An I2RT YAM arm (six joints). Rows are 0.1 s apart.
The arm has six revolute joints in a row. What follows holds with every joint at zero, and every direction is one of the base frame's.
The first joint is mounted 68 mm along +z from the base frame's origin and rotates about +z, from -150 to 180 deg.
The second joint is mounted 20 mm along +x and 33.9 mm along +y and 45.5 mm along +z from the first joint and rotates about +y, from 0 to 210 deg.
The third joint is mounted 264 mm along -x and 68.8 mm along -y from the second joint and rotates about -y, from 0 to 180 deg.
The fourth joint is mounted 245 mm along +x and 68.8 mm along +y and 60 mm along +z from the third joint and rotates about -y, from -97 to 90 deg.
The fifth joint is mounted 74 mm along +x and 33.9 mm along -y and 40.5 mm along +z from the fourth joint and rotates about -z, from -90 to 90 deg.
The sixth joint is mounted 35.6 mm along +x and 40.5 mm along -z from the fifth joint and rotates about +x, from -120 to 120 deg.
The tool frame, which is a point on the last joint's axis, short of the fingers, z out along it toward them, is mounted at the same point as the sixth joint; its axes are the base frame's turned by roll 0, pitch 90 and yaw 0 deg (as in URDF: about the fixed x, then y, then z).
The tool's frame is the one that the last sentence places.
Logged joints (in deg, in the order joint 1, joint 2, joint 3, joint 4, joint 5, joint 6), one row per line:
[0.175, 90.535, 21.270, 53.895, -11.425, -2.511]
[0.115, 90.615, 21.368, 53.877, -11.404, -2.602]
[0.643, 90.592, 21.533, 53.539, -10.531, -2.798]
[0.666, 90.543, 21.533, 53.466, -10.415, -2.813]
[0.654, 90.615, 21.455, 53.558, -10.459, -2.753]
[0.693, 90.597, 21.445, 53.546, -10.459, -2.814]
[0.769, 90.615, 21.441, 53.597, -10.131, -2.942]
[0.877, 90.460, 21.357, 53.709, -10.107, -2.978]
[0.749, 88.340, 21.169, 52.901, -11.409, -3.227]
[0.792, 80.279, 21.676, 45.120, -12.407, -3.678]
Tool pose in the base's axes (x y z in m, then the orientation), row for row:
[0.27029, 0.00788, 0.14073, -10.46, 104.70, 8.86]
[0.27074, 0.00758, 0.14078, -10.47, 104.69, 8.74]
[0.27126, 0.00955, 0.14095, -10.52, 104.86, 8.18]
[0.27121, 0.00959, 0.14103, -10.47, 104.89, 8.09]
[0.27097, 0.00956, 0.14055, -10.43, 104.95, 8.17]
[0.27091, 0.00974, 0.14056, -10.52, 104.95, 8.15]
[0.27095, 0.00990, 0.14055, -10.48, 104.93, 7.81]
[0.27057, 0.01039, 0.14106, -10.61, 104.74, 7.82]
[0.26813, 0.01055, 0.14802, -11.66, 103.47, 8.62]
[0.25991, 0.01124, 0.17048, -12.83, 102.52, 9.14]
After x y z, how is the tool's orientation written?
As a rotation vector, in degrees.
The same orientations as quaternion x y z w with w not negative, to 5 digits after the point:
[-0.07890, 0.78976, 0.06683, 0.60464]
[-0.07898, 0.78972, 0.06593, 0.60478]
[-0.07933, 0.79072, 0.06168, 0.60388]
[-0.07895, 0.79090, 0.06100, 0.60376]
[-0.07863, 0.79121, 0.06159, 0.60333]
[-0.07931, 0.79120, 0.06144, 0.60328]
[-0.07902, 0.79116, 0.05889, 0.60362]
[-0.08004, 0.79012, 0.05899, 0.60484]
[-0.08823, 0.78294, 0.06523, 0.61235]
[-0.09729, 0.77740, 0.06931, 0.61756]

